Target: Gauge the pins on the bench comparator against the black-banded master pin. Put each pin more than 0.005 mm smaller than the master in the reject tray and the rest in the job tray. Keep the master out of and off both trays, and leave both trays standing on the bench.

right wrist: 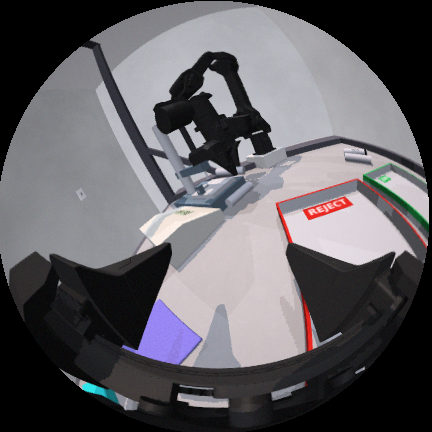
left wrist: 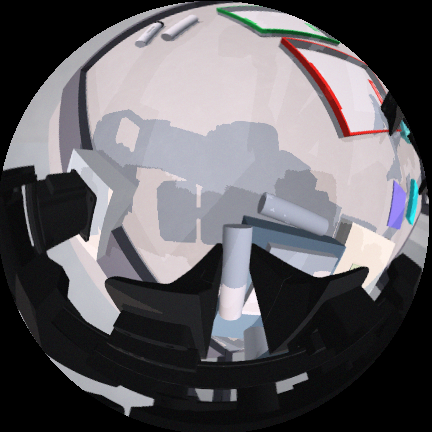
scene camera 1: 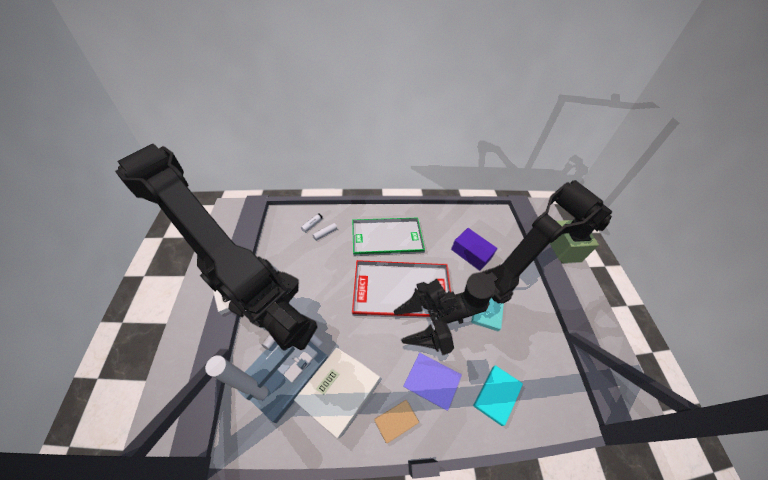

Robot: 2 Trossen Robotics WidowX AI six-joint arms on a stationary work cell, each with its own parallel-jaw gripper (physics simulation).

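Places are measured from the left arm's base along level axes (x ahead, y left, z up), in centimetres.
Where they show: left gripper, fingertip midpoint: [right wrist: 237, 172] [left wrist: 234, 248]; right gripper, fingertip midpoint: [right wrist: 230, 249] [scene camera 1: 397, 326]; left arm's base, link origin: [right wrist: 264, 151] [left wrist: 77, 204]; right arm's base, link origin: [scene camera 1: 577, 232].
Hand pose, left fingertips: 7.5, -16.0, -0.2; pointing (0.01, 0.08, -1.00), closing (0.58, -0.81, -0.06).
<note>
Each offset is from my left fingertips to the top centre of the thing, as dx, dy, dz. "*": to the spot under its first point.
My left gripper [left wrist: 234, 248] is shut on a plain pin {-1.5, -1.1, +2.6} [left wrist: 235, 295] above the blue comparator [scene camera 1: 266, 408] [left wrist: 300, 235] [right wrist: 200, 200]; the arm hides its fingers in the scene view. The readout box {* +8.0, -21.4, +1.3} [scene camera 1: 353, 396] [right wrist: 192, 235] shows 0000. Another pin {+5.2, -3.6, -1.7} [left wrist: 295, 215] [right wrist: 240, 194] lies beside the comparator base. The black-banded master {+19.2, +29.6, -1.6} [scene camera 1: 312, 222] [left wrist: 149, 34] [right wrist: 356, 151] and a plain pin {+21.3, +24.4, -1.7} [scene camera 1: 325, 231] [left wrist: 180, 27] [right wrist: 358, 158] lie left of the green-rimmed job tray {+37.3, +14.0, -1.9} [scene camera 1: 353, 237] [left wrist: 262, 32]. My right gripper [scene camera 1: 399, 326] [right wrist: 230, 249] is open near the red-rimmed reject tray {+31.5, -3.6, -1.5} [scene camera 1: 355, 287] [left wrist: 327, 97].
A purple block {+56.8, -3.3, +1.1} [scene camera 1: 474, 249] lies right of the trays, and a teal block {+48.6, -19.4, -1.8} [scene camera 1: 489, 315] is partly under the right arm. A lilac block {+25.2, -26.6, -3.2} [scene camera 1: 432, 381], a cyan block {+36.0, -37.1, -2.0} [scene camera 1: 498, 396] and an orange block {+13.7, -29.5, -2.4} [scene camera 1: 397, 421] lie in the foreground. The comparator's pale column {-8.7, -11.3, +21.3} [scene camera 1: 237, 379] stands upright.
</note>
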